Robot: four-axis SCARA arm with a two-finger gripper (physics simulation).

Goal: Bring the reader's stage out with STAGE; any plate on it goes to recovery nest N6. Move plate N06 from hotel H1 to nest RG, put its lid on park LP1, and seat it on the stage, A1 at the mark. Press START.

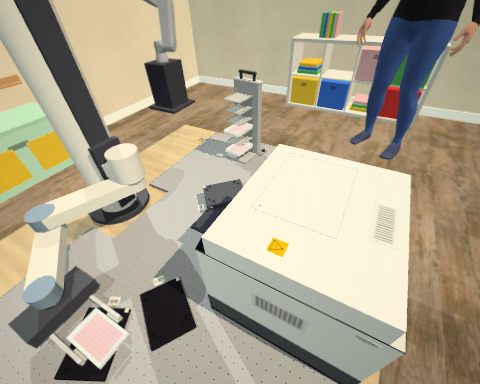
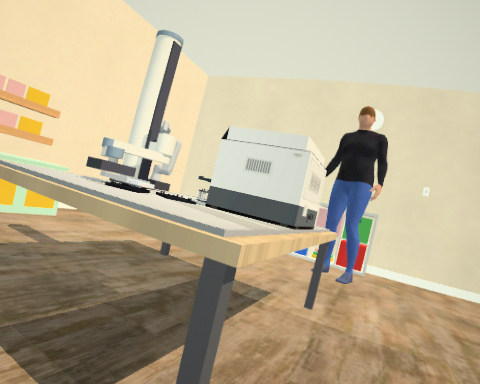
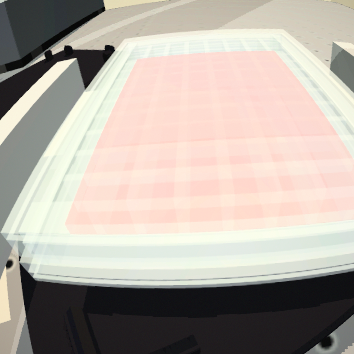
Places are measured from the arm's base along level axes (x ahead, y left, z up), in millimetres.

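Pixels of known places: gripper, fingertip midpoint: (image 1: pixel 102 339) (image 2: pixel 138 182) (image 3: pixel 208 63); arm's base, origin of the base link: (image 1: pixel 120 203).
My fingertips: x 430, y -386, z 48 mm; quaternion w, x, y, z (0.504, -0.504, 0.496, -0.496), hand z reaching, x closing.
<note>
Ahead of a thing's pixels: the offset from my fingertips to its top centre. "spot": to the spot under its first point.
My gripper (image 1: pixel 101 339) (image 3: pixel 208 64) is shut on a clear-rimmed plate {dx -19, dy -1, dz +4 mm} (image 1: pixel 95 334) (image 3: pixel 200 150) with pink wells, apparently lidded. It holds the plate level, low over a black nest {dx -30, dy -12, dz -18 mm} (image 1: pixel 77 372) (image 3: pixel 200 320); whether they touch I cannot tell. Its nest label is not readable. A second black nest {dx +80, dy +138, dz -16 mm} (image 1: pixel 167 312) lies beside it, nearer the reader. The white reader {dx +373, dy +396, dz +305 mm} (image 1: pixel 310 210) (image 2: pixel 260 175) stands to the right. A dark flat piece {spot: dx +52, dy +401, dz +84 mm} (image 1: pixel 207 218) shows at its left side; I cannot tell if it is the stage. The hotel (image 1: pixel 255 115) at the back holds pink plates on lower shelves.
A dark grey block {dx -10, dy +596, dz +34 mm} (image 1: pixel 222 193) with a small label lies between the reader and the hotel. The arm's column (image 1: pixel 60 75) (image 2: pixel 150 100) stands at the left of the table (image 2: pixel 150 220). A person (image 1: pixel 410 65) (image 2: pixel 360 160) stands behind the reader, near a shelf unit (image 1: pixel 327 37).
</note>
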